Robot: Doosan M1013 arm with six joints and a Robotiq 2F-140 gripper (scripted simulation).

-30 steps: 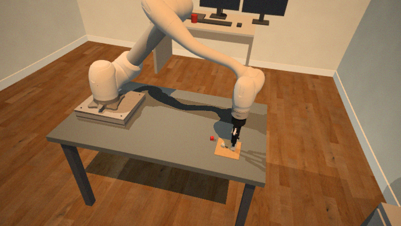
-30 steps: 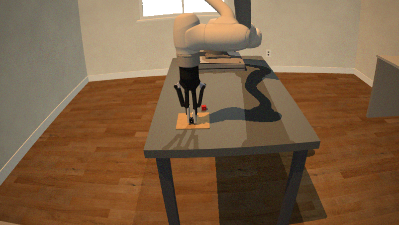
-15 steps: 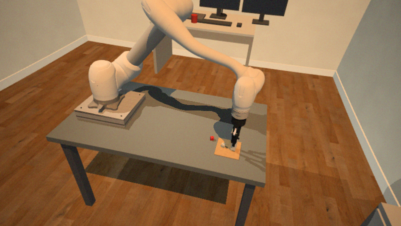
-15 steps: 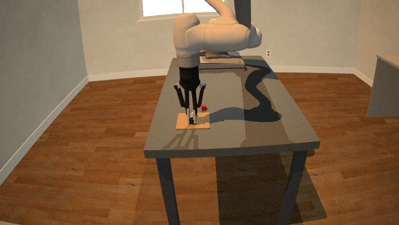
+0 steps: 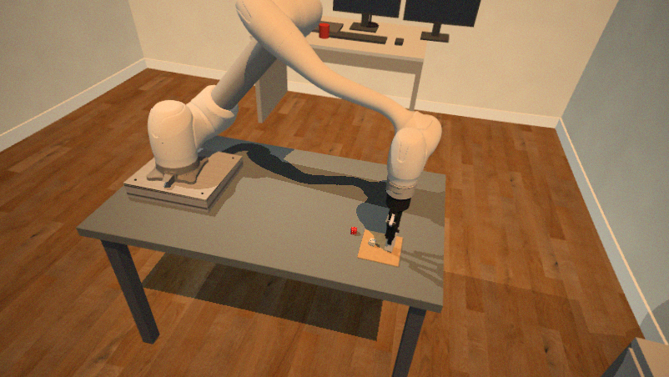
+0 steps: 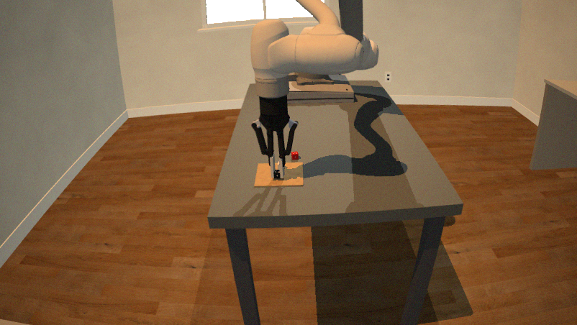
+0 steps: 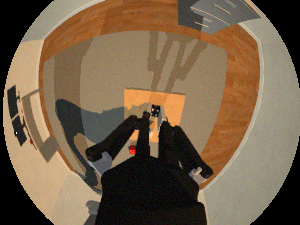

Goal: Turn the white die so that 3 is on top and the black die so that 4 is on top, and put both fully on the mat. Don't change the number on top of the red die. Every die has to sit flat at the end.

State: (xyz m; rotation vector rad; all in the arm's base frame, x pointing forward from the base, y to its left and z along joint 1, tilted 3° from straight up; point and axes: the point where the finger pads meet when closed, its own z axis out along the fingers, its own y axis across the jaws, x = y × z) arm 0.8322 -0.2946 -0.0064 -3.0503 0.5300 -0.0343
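Now: the black die 3 cm below my hand. From my hand the other things lie so: white die 6 cm behind, 3 cm below, 2 cm to the left; then orange mat 4 cm below, 3 cm behind, 1 cm to the left; then red die 13 cm behind, 7 cm to the left, 4 cm below.
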